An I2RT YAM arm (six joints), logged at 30 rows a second.
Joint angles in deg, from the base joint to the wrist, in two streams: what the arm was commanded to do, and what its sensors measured. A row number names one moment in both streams.
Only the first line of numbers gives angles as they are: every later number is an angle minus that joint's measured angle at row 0.
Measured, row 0:
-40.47, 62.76, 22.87, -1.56, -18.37, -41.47
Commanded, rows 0 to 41:
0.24, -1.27, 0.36, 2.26, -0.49, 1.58
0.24, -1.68, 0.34, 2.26, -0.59, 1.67
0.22, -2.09, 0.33, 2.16, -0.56, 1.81
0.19, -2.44, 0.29, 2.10, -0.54, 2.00
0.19, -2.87, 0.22, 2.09, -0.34, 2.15
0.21, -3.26, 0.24, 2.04, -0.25, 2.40
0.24, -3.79, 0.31, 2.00, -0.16, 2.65
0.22, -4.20, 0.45, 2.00, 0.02, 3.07
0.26, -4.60, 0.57, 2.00, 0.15, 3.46
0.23, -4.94, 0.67, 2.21, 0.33, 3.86
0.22, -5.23, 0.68, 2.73, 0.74, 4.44
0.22, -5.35, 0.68, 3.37, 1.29, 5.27
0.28, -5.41, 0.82, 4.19, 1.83, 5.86
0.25, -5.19, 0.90, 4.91, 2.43, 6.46
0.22, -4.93, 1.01, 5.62, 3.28, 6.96
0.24, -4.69, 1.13, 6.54, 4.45, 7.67
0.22, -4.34, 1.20, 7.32, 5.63, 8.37
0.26, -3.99, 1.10, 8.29, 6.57, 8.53
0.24, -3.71, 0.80, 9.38, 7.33, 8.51
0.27, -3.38, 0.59, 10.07, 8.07, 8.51
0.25, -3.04, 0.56, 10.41, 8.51, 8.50
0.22, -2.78, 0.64, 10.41, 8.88, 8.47
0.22, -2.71, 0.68, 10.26, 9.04, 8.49
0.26, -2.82, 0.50, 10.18, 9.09, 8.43
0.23, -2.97, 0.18, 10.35, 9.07, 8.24
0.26, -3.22, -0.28, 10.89, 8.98, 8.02
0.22, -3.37, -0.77, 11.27, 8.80, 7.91
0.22, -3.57, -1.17, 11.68, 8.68, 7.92
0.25, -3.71, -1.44, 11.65, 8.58, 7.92
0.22, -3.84, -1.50, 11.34, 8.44, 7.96
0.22, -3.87, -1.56, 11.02, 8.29, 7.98
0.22, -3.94, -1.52, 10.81, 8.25, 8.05
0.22, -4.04, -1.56, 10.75, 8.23, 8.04
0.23, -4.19, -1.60, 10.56, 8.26, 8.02
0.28, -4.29, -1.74, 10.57, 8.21, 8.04
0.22, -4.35, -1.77, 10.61, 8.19, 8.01
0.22, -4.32, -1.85, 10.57, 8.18, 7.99
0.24, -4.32, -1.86, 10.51, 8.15, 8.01
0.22, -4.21, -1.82, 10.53, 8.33, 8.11
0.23, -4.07, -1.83, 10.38, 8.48, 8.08
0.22, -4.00, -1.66, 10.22, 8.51, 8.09
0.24, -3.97, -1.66, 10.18, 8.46, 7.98
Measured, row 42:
0.07, -4.09, -1.75, 9.05, 8.04, 7.41
